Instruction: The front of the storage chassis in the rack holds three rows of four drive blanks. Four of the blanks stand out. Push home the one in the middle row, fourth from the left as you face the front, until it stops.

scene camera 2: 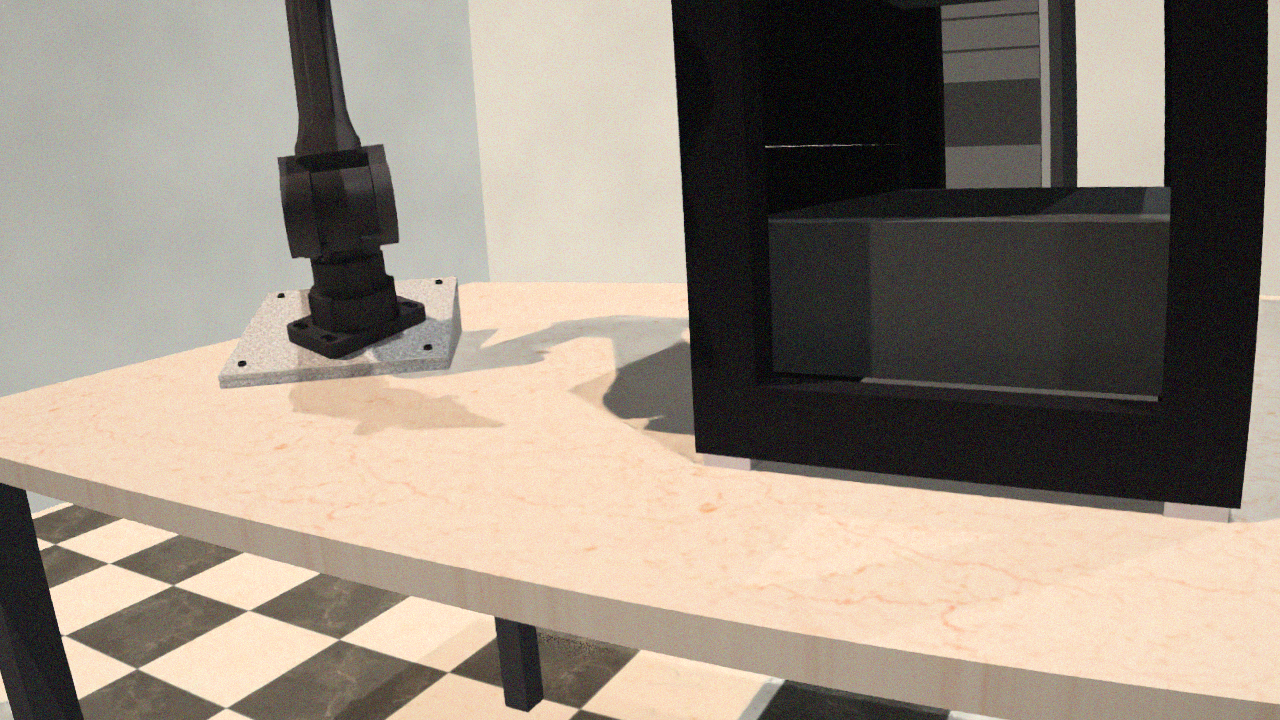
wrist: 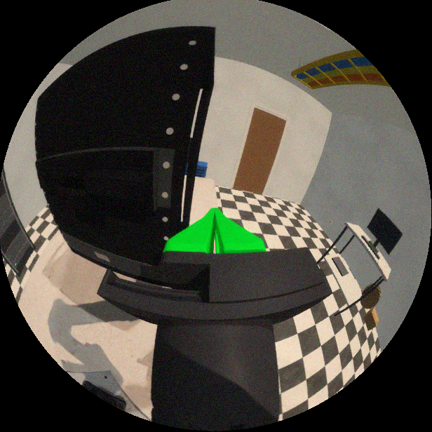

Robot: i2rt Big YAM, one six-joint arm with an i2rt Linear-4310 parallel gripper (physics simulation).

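Seen in the pictures: arm's base at its link origin: (scene camera 2: 358,329).
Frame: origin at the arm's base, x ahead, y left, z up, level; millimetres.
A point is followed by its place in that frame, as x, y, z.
Observation:
The black rack (scene camera 2: 723,268) {510, -104, 84} (wrist: 197,55) stands on the table. In the wrist view it fills the left side, with a column of pale holes down its near edge. A dark grey box (scene camera 2: 1011,308) {654, -49, 61} sits low in the rack; I cannot tell whether it is the storage chassis. The rows of drive blanks cannot be made out in either view. My gripper (wrist: 214,213) has its green fingertips together, shut and empty. In the wrist view the fingertips appear just right of the rack's lower edge; their distance from it is unclear. The gripper does not show in the scene view.
The arm (scene camera 2: 338,205) {70, -54, 128} rises from a speckled base plate (scene camera 2: 420,360) {106, -7, -22} on the pale stone table (scene camera 2: 447,501) {400, -226, -33}, left of the rack. The rack's upright post is an obstacle close to the gripper. A desk with a monitor (wrist: 384,231) and a brown door (wrist: 261,150) are far off.

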